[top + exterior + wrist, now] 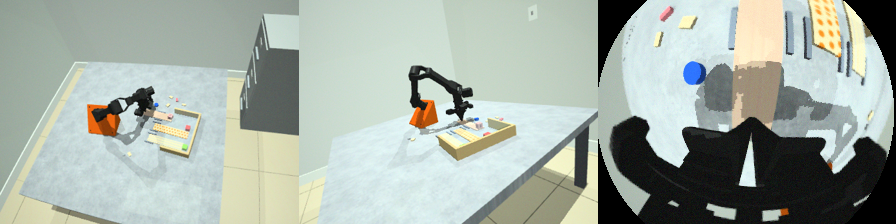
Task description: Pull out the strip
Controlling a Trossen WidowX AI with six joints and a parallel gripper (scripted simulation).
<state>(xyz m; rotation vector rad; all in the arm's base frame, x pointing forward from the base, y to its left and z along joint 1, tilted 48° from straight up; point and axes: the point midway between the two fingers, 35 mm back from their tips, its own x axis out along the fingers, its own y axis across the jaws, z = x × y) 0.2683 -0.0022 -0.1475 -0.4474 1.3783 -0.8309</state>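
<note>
Now: the blue disc 80 mm ahead of my gripper tip and 60 mm to the left of it.
</note>
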